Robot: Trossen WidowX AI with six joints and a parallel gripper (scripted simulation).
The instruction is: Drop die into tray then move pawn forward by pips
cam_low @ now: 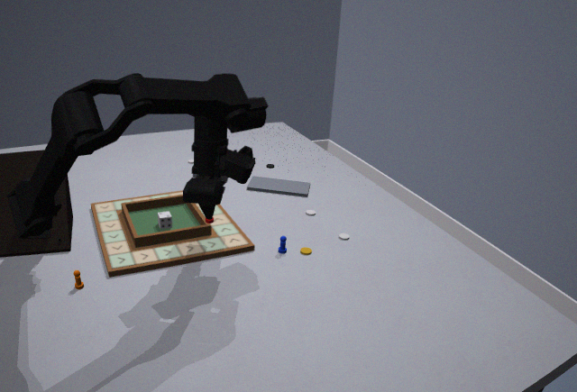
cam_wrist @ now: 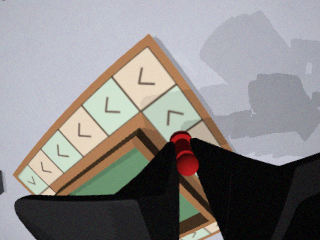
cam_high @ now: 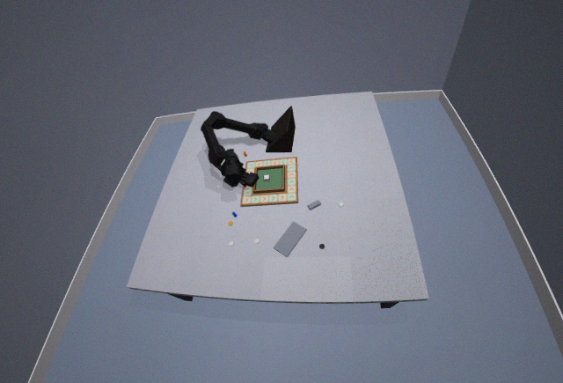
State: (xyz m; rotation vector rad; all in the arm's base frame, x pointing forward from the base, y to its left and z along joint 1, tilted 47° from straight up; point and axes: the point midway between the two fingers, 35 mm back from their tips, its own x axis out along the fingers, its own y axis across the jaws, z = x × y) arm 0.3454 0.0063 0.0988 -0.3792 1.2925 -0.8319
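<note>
The white die lies 90 mm to the left of my gripper tip, 80 mm behind it and 50 mm below it. From my gripper tip the other things lie so: red pawn: 10 mm above; then green dice tray: 100 mm to the left, 80 mm behind, 70 mm below; then blue pawn: 140 mm ahead, 60 mm below, 30 mm to the right.
</note>
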